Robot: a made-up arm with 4 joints.
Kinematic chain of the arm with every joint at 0, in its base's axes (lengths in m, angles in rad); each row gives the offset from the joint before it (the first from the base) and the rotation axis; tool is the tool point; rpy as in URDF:
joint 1: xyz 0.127 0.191 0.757 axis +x
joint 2: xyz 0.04 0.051 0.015 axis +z
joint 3: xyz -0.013 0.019 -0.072 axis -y
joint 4: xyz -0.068 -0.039 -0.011 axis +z
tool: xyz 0.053 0.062 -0.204 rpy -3.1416 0 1.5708
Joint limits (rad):
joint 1: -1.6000..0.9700
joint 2: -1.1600..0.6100
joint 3: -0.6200..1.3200
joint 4: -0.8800..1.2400
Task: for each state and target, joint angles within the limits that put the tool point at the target. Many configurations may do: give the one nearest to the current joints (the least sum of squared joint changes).
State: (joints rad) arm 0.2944 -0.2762 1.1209 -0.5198
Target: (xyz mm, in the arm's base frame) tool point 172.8 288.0 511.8
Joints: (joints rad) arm 0.3804 -1.0392 0.2229 -0.8800
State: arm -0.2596 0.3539 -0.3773 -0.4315
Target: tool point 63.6 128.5 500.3
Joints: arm -0.5167 0.1405 -0.3738 -0.1113
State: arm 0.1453 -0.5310 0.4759 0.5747
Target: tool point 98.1 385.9 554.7
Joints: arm 0.4295 -0.0031 -0.1948 -0.0051
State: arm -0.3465 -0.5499 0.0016 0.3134
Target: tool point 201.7 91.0 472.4
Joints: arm -0.6870 -0.7802 0.3237 0.7456
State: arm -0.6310 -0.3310 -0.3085 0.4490
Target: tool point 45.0 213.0 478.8
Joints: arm -0.5190 -0.3354 -0.4299 0.5132
